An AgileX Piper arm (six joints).
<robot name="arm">
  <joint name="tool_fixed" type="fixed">
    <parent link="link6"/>
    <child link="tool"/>
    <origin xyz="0 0 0" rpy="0 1.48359 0"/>
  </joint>
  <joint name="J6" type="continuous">
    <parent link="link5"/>
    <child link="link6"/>
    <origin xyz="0.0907 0 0.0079" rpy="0 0 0"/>
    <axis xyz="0.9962 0 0.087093"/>
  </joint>
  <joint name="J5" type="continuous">
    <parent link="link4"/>
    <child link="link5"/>
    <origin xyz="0 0 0" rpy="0 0 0"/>
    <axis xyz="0 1 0"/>
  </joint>
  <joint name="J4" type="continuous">
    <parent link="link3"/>
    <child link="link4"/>
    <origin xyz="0.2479 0 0.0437" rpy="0 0 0"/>
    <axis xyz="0.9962 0 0.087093"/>
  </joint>
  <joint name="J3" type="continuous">
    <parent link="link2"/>
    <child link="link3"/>
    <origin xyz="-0.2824 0 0.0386" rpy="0 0 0"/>
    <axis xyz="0 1 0"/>
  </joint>
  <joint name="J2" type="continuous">
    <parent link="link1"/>
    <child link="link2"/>
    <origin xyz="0 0 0" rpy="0 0 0"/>
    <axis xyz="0 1 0"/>
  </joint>
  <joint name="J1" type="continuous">
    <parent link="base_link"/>
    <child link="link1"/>
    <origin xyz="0 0 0.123" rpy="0 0 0"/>
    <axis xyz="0 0 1"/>
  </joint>
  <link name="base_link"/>
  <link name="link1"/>
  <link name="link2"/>
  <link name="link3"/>
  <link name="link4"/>
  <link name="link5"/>
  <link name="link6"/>
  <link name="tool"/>
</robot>
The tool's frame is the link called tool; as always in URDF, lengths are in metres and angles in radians. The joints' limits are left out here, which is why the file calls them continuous.
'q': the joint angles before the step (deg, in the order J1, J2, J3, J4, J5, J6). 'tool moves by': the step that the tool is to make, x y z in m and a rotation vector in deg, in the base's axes. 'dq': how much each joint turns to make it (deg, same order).
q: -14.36 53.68 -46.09 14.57 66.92 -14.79
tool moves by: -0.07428 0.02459 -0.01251 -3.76 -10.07 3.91
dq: 10.29 -21.99 10.50 -5.15 -0.38 6.83
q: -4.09 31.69 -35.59 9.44 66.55 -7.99
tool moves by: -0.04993 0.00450 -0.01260 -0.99 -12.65 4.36
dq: 4.60 -18.05 5.38 -0.65 -0.01 0.06
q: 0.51 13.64 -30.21 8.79 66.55 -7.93
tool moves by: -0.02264 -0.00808 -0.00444 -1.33 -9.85 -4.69
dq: 0.59 -10.14 1.60 -5.40 -1.73 4.32
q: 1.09 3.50 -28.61 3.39 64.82 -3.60
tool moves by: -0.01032 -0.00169 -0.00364 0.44 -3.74 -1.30
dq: 0.05 -4.50 0.67 -1.03 0.02 1.48
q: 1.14 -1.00 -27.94 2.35 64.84 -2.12
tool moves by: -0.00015 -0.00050 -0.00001 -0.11 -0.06 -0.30
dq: 0.00 -0.06 0.00 -0.35 0.00 0.20
